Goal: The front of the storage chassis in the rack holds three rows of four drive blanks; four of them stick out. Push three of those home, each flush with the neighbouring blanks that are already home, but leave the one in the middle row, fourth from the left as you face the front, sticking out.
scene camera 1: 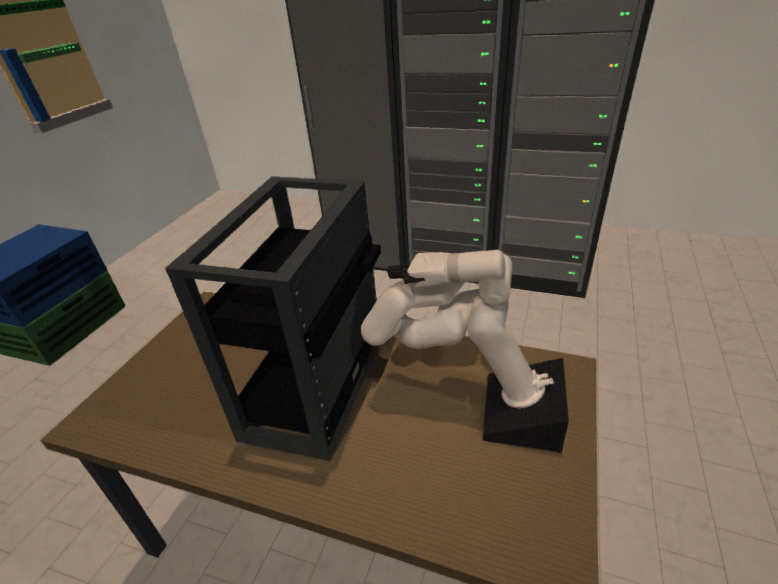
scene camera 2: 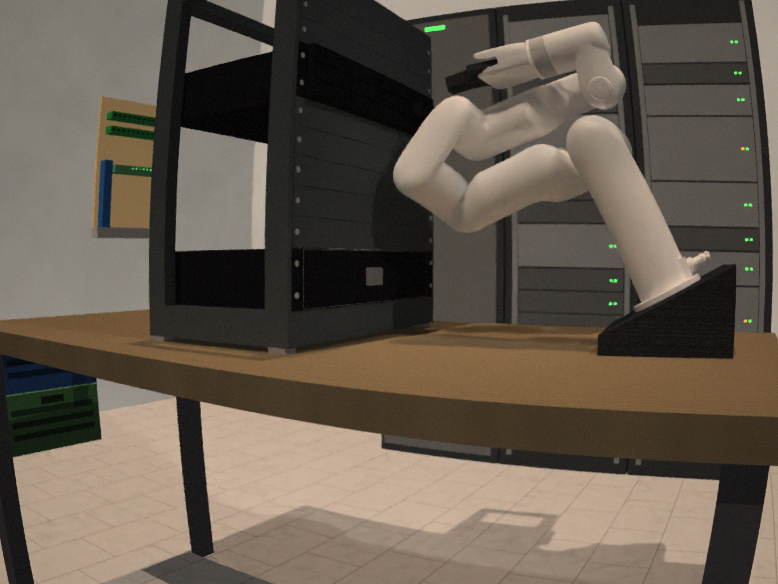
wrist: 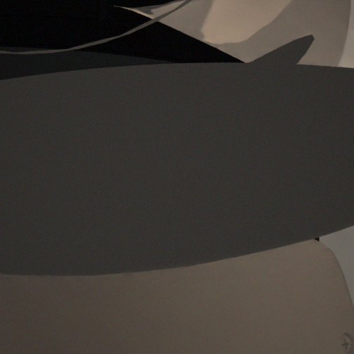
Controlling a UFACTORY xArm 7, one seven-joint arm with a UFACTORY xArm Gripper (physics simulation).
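Pixels of known places: gripper, between the fingertips: (scene camera 1: 388, 272) (scene camera 2: 448, 86); arm's base, origin of its link: (scene camera 1: 523, 391) (scene camera 2: 668, 295).
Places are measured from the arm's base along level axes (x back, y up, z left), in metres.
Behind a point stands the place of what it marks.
Observation:
The storage chassis (scene camera 1: 343, 294) {z 0.037, x -0.487, y 0.344 m} (scene camera 2: 358, 81) {z 0.090, x -0.492, y 0.343 m} is the black unit in the upper part of the dark rack (scene camera 1: 295, 352) {z 0.249, x -0.547, y 0.332 m} (scene camera 2: 285, 188) {z 0.250, x -0.530, y 0.150 m}. Its front is too dark to tell single drive blanks or which stick out. My gripper (scene camera 1: 390, 271) {z -0.051, x -0.381, y 0.360 m} (scene camera 2: 450, 84) {z -0.051, x -0.381, y 0.360 m} is shut and empty. It stands in front of the rack at about the chassis's height, pointing toward it, with a gap in scene camera 2. In the wrist view a broad plain grey surface fills the middle and hides the fingers and the blanks; what it belongs to cannot be told.
The arm's bent white elbow (scene camera 1: 384, 314) {z 0.018, x -0.387, y 0.270 m} (scene camera 2: 433, 144) {z 0.027, x -0.386, y 0.238 m} hangs below the gripper, close to the rack front. A black unit with a grey label (scene camera 2: 333, 276) {z 0.131, x -0.511, y 0.025 m} sits low in the rack. The black wedge base (scene camera 1: 527, 427) {z 0.131, x 0.003, y 0.004 m} (scene camera 2: 678, 326) {z 0.131, x 0.011, y -0.037 m} stands on the wooden table (scene camera 1: 452, 496) {z 0.304, x -0.183, y -0.081 m} (scene camera 2: 502, 370) {z 0.282, x -0.217, y -0.081 m}. Tall cabinets (scene camera 1: 351, 94) stand behind.

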